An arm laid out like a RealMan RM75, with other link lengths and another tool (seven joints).
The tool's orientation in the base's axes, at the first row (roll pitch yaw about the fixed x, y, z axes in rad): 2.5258 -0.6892 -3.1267
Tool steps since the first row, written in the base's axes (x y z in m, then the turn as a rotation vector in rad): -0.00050 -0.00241 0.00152 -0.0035 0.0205 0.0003; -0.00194 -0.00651 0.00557 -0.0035 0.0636 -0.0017; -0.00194 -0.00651 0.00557 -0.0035 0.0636 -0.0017; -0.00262 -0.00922 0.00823 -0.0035 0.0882 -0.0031; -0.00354 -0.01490 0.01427 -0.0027 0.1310 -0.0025; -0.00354 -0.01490 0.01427 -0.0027 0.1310 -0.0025; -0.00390 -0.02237 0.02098 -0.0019 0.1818 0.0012; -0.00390 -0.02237 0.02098 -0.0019 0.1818 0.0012; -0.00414 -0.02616 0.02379 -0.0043 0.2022 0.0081; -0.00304 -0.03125 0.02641 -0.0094 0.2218 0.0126; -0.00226 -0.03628 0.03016 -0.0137 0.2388 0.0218; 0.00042 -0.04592 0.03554 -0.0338 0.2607 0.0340; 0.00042 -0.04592 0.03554 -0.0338 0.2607 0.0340
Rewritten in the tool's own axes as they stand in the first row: 0.00138 -0.00148 -0.00207 0.0027 0.0157 0.0133; 0.00511 -0.00356 -0.00619 0.0009 0.0503 0.0392; 0.00511 -0.00356 -0.00619 0.0009 0.0503 0.0392; 0.00736 -0.00484 -0.00906 -0.0003 0.0698 0.0541; 0.01198 -0.00714 -0.01561 -0.0010 0.1056 0.0776; 0.01198 -0.00714 -0.01561 -0.0010 0.1056 0.0776; 0.01661 -0.01041 -0.02391 0.0001 0.1492 0.1038; 0.01661 -0.01041 -0.02391 0.0001 0.1492 0.1038; 0.01862 -0.01236 -0.02771 0.0061 0.1682 0.1124; 0.01950 -0.01498 -0.03284 0.0127 0.1845 0.1234; 0.02134 -0.01717 -0.03848 0.0217 0.2011 0.1296; 0.02280 -0.02174 -0.04878 0.0447 0.2174 0.1450; 0.02280 -0.02174 -0.04878 0.0447 0.2174 0.1450
